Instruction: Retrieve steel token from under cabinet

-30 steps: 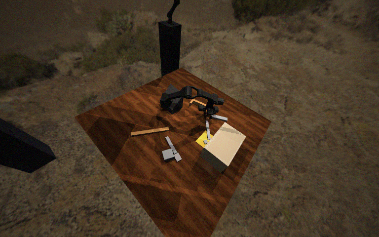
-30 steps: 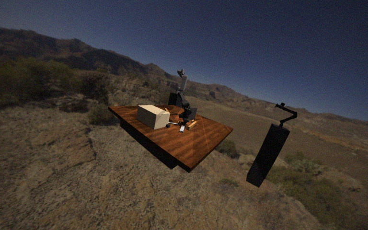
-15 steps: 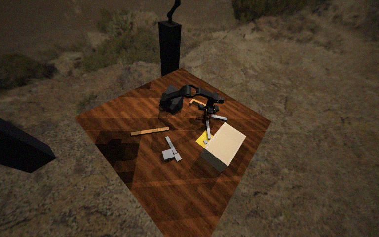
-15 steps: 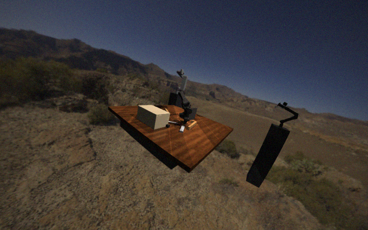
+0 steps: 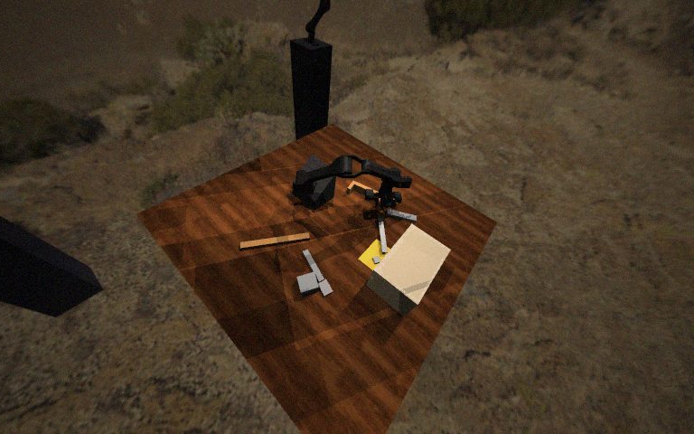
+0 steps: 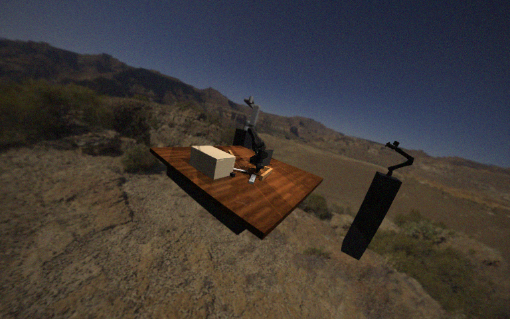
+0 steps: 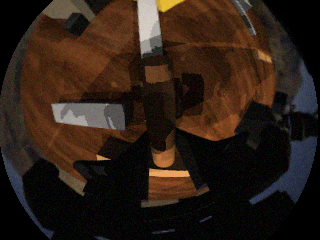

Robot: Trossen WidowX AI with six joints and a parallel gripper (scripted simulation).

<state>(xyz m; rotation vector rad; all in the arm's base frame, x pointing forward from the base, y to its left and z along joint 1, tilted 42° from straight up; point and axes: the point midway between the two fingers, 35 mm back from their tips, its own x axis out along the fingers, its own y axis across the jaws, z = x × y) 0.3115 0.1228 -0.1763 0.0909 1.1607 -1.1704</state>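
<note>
Now: the grey bar 12 cm ahead of my gripper tip, 5 cm to the left of it and 2 cm below it. Round my gripper tip: steel token (26 cm to the right, 18 cm ahead, 2 cm below); grey block (55 cm to the right, 3 cm ahead, 1 cm below); grey scraper (50 cm to the right, 4 cm ahead, 2 cm below).
</note>
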